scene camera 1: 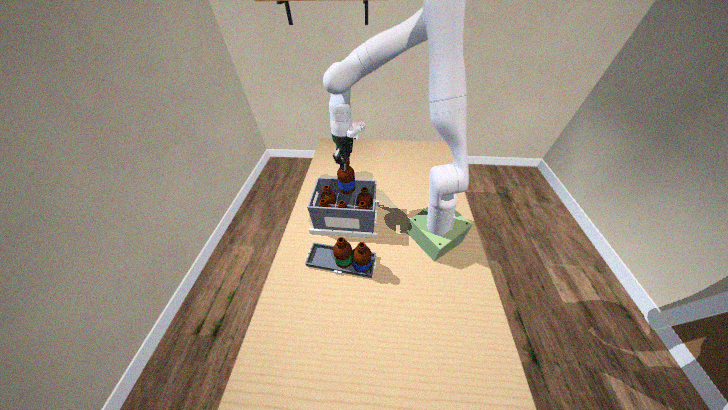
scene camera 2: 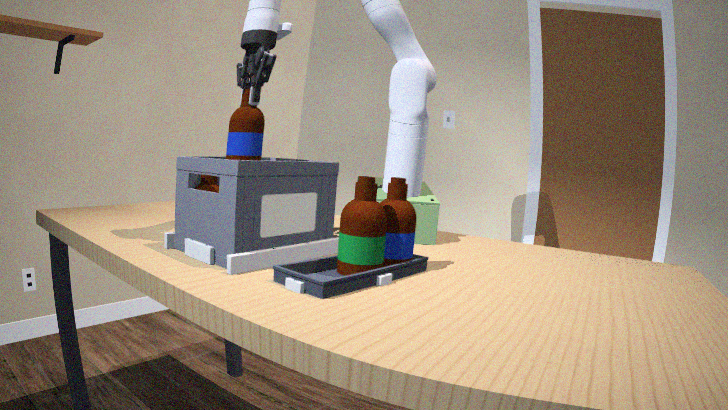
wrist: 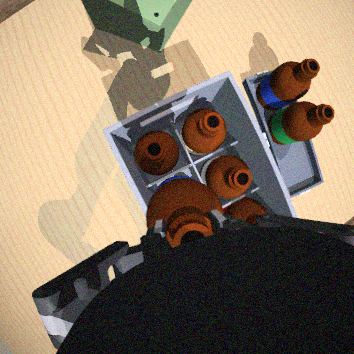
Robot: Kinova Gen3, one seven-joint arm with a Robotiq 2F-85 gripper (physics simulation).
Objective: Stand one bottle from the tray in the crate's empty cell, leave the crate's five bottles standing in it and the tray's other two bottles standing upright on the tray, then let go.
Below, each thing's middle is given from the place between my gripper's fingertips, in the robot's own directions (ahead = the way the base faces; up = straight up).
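Measured from the white strip (scene camera 2: 249, 261), my hand is 30 mm short of it and 140 mm to the right of it, and my hand is also 260 mm above the strip.
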